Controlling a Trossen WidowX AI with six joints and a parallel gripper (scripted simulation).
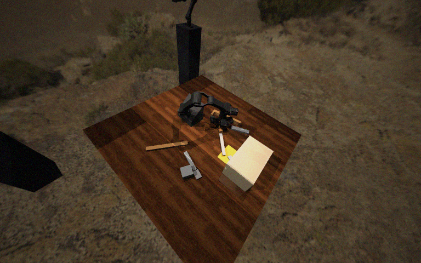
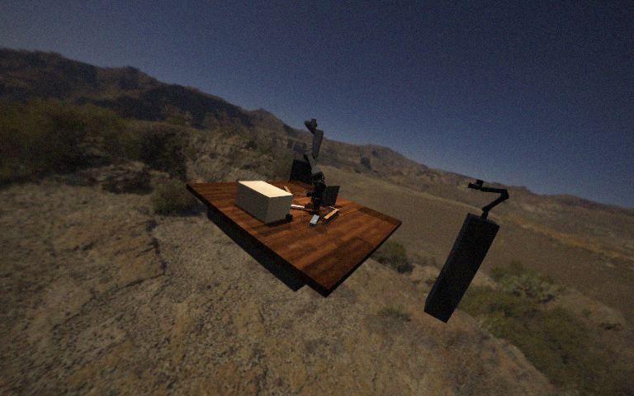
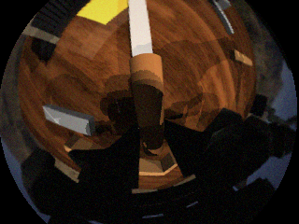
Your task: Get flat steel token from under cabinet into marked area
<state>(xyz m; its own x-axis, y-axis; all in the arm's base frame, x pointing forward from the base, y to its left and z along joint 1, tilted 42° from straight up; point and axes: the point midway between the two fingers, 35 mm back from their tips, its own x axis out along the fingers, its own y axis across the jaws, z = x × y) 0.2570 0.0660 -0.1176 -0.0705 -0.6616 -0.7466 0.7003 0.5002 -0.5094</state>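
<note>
Now: the grey bar 15 cm ahead of my gripper tip, 11 cm to the left of it and 2 cm below it. Also, from my gripper tip: steel token 24 cm ahead, 17 cm to the right, 2 cm below; wooden stick 16 cm behind, 43 cm to the right, 2 cm below; grey scraper 10 cm ahead, 42 cm to the right, 2 cm below.
</note>
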